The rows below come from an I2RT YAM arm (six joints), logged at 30 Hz.
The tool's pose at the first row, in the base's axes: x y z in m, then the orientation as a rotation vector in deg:
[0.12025, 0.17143, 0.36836, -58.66, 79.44, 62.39]
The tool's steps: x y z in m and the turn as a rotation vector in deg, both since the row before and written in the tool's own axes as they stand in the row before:
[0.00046, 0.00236, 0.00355, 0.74, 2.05, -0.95]
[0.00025, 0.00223, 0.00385, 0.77, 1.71, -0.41]
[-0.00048, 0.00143, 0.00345, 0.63, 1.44, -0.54]
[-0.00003, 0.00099, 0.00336, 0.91, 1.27, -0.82]
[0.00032, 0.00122, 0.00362, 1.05, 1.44, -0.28]
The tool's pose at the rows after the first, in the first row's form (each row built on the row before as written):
[0.11869, 0.17540, 0.36796, -60.06, 80.76, 60.32]
[0.11738, 0.17964, 0.36757, -60.87, 82.16, 58.73]
[0.11685, 0.18336, 0.36776, -61.68, 83.19, 57.25]
[0.11673, 0.18684, 0.36740, -62.35, 83.98, 55.40]
[0.11648, 0.19057, 0.36657, -62.67, 85.31, 53.73]

